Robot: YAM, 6 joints.
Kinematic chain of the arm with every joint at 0, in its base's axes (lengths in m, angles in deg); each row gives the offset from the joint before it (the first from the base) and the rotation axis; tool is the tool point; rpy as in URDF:
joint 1: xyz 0 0 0.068 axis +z
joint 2: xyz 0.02 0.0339 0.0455 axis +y
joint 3: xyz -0.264 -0.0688 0 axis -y
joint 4: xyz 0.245 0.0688 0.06 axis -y
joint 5: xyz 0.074 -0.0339 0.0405 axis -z
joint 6: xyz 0.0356 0 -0.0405 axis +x
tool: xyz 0 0 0 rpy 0 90 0
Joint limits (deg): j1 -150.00..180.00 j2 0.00..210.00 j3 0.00..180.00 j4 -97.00..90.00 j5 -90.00..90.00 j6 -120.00..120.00
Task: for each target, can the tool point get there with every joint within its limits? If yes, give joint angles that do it. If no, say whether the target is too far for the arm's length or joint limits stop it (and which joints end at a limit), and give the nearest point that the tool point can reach.
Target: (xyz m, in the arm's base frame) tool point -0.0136 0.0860 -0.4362
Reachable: no: joint limits stop it (at a limit: joint 2) | nearest point -0.0184 0.1166 -0.3560 | short by 0.086 m
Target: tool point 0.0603 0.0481 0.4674
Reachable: yes | joints 15.08 36.97 49.06 55.77 -59.75 10.79
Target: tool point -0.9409 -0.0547 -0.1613
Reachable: no: too far | nearest point -0.6193 -0.0052 -0.0653 | short by 0.339 m
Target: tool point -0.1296 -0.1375 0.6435
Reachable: yes | joints 37.97 59.50 133.93 73.60 53.60 92.14
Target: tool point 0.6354 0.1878 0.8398
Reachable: no: too far | nearest point 0.4169 0.1232 0.5822 | short by 0.344 m
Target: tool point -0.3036 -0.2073 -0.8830
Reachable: no: too far | nearest point -0.2461 -0.1680 -0.3770 | short by 0.511 m
